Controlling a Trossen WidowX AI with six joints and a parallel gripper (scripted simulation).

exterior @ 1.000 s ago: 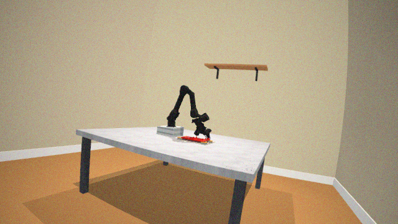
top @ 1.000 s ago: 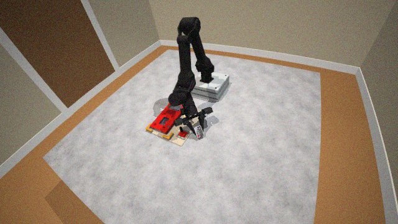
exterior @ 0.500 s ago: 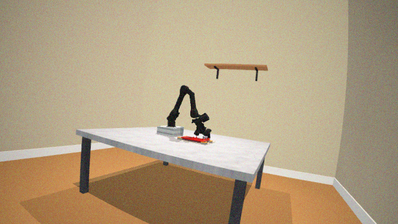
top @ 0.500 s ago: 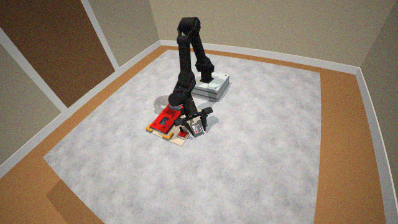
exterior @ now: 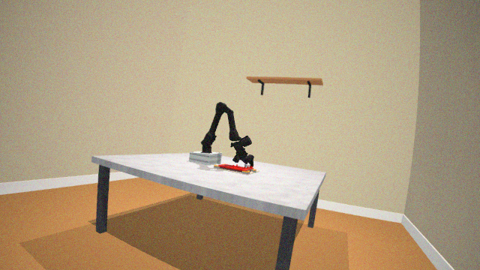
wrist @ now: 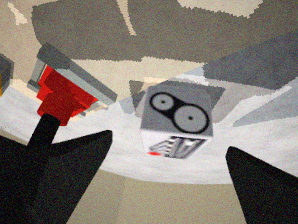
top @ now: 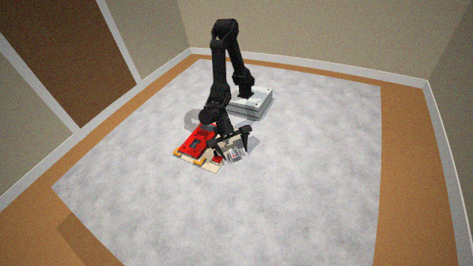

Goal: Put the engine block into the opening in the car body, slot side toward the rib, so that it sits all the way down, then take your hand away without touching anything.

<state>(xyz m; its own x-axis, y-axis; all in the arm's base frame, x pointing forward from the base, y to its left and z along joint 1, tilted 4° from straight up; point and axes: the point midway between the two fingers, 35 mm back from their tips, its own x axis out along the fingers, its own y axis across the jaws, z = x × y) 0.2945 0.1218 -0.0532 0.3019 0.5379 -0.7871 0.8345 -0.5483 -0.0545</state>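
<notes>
My gripper tip is 10 mm to the left of the grey engine block, 10 mm past it and 10 mm above it. Also, from my gripper tip: tan base plate 170 mm to the right, 10 mm below, 10 mm behind.
</notes>
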